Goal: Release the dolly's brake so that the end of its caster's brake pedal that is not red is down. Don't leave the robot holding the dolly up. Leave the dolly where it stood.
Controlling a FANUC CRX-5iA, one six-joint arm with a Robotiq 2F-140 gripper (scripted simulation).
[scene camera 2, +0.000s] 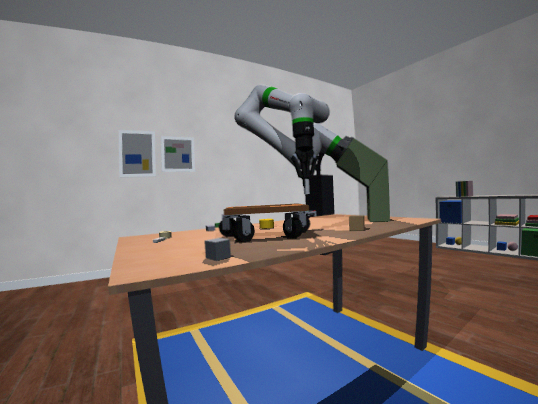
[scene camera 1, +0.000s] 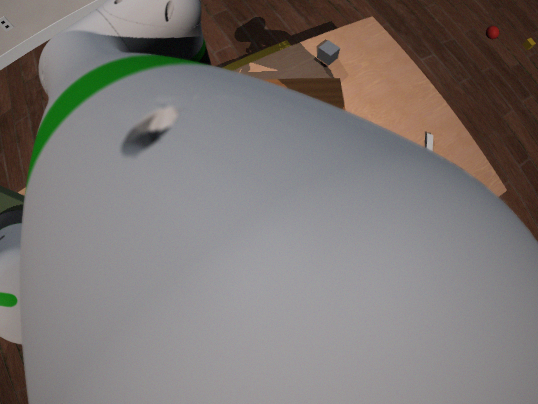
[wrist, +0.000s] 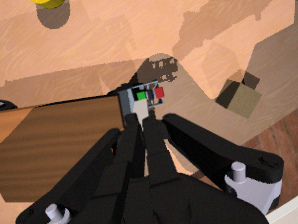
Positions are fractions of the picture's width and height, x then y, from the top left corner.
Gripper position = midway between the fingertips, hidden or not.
Observation:
In view: my gripper (wrist: 0.48,0.49) and a tan cube (wrist: 0.79,0.44).

